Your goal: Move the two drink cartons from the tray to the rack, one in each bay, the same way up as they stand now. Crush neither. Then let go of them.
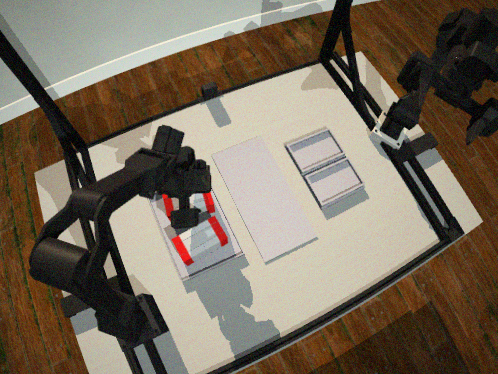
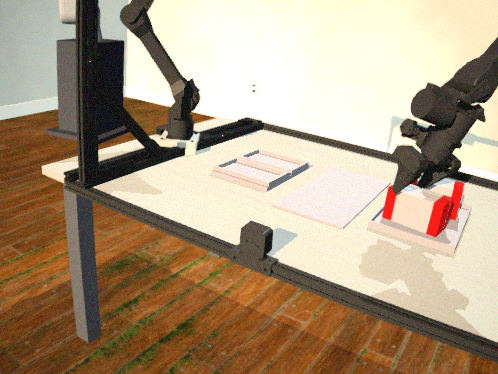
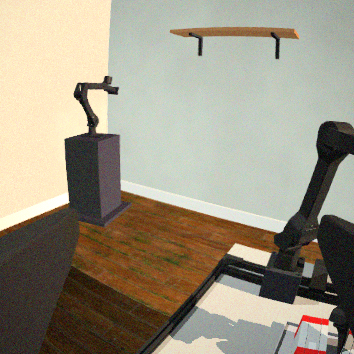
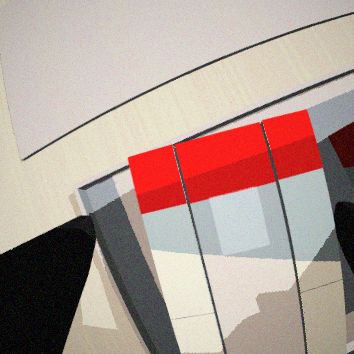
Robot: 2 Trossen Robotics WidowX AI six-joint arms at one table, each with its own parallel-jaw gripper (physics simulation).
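Where they show: left gripper, fingertip midpoint: (image 1: 443,127) (image 3: 203,225); right gripper, fingertip midpoint: (image 1: 198,193) (image 2: 405,191) (image 4: 218,222); left arm's base, origin of the base link: (image 1: 391,128) (image 2: 179,136); right arm's base, origin of the base link: (image 1: 132,322) (image 3: 285,262).
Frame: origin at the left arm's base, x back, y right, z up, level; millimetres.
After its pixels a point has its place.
Note:
Two white drink cartons with red ends lie side by side in the grey tray (image 1: 218,264) @[z -20, x -633, y 222 mm] (image 2: 388,230) @[z -28, x -476, y 423 mm] (image 4: 119,239) @[z -30, x -480, y 412 mm] at the left of the table. My right gripper (image 1: 186,217) (image 2: 411,178) @[z 33, x -518, y 358 mm] (image 4: 218,222) @[z 33, x -518, y 358 mm] is open and hangs low over the back carton (image 1: 209,202) @[z 38, x -523, y 320 mm] (image 2: 412,211) @[z 6, x -526, y 397 mm] (image 4: 239,218) @[z 38, x -522, y 352 mm], with one finger on each side of it. The front carton (image 1: 201,237) @[z 38, x -607, y 286 mm] (image 4: 342,144) @[z -14, x -550, y 294 mm] lies free beside it. The rack (image 1: 344,202) @[z -27, x -295, y 33 mm] (image 2: 240,177) @[z -24, x -177, y 214 mm] with two empty bays stands at the right. My left gripper (image 1: 408,76) (image 3: 203,225) @[z 445, x -342, y 1 mm] is open and empty, high at the far right, away from everything.
A flat pale mat (image 1: 262,197) @[z -32, x -414, y 226 mm] (image 2: 333,194) @[z -32, x -392, y 249 mm] (image 4: 105,70) @[z -32, x -407, y 332 mm] lies between tray and rack. A black block (image 1: 210,90) @[z 11, x -221, y 538 mm] (image 2: 256,237) @[z 7, x -212, y 562 mm] sits on the table's back edge. A black frame post (image 1: 338,30) @[z 131, x 141, y 298 mm] (image 2: 86,93) @[z 168, x 147, y 323 mm] rises at the corner by the left arm's base.

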